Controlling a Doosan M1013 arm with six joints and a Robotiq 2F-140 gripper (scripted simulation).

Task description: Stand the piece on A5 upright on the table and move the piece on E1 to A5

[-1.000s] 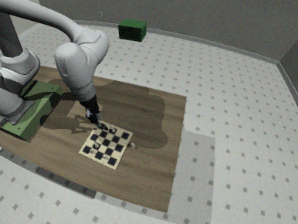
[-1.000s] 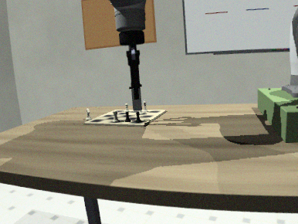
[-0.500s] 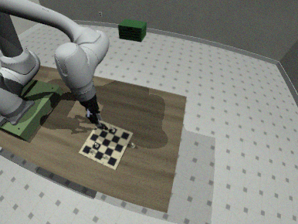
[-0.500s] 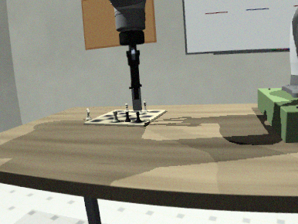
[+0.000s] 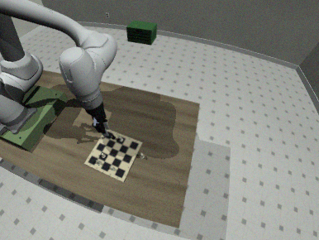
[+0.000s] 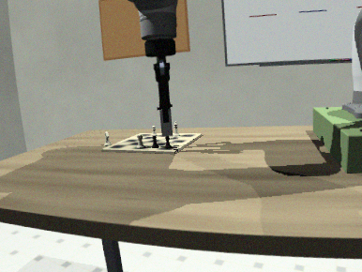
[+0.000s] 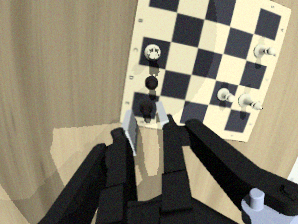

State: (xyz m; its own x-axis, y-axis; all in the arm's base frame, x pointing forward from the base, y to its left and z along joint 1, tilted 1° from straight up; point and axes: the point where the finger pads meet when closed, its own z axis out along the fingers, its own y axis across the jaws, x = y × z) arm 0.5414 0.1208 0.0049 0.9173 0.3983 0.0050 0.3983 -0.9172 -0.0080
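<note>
Now: hand 8 cm to the left of the small chessboard, 7 cm short of it and 7 cm above it.
</note>
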